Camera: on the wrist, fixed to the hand. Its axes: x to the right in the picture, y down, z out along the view.
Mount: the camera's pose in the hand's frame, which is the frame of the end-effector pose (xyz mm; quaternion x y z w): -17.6 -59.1 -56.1 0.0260 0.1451 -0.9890 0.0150
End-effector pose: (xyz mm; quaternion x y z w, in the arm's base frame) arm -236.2 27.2 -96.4 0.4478 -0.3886 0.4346 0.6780
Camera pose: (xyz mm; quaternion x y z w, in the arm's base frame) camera -178.7 62.9 -145.1 0.3456 0.5467 -0.5889 0.4847
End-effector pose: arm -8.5 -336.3 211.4 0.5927 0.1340 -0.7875 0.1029
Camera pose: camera 28.2 -261.8 218.9 0.0067 -0.5826 0.0311 0.8121
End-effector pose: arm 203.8 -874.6 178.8 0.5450 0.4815 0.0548 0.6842
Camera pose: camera 127.6 -869.9 145.4 0.4582 -0.6469 0.6093 0.0196
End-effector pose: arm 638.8 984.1 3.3 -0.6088 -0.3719 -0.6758 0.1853
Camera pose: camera 562.2 978.4 -29.0 -0.4615 0.5983 0.2721 0.5958
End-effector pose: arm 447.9 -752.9 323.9 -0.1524 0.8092 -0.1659 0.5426
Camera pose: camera 406.2 -792.7 384.1 0.7644 0.0642 0.5823 0.2694
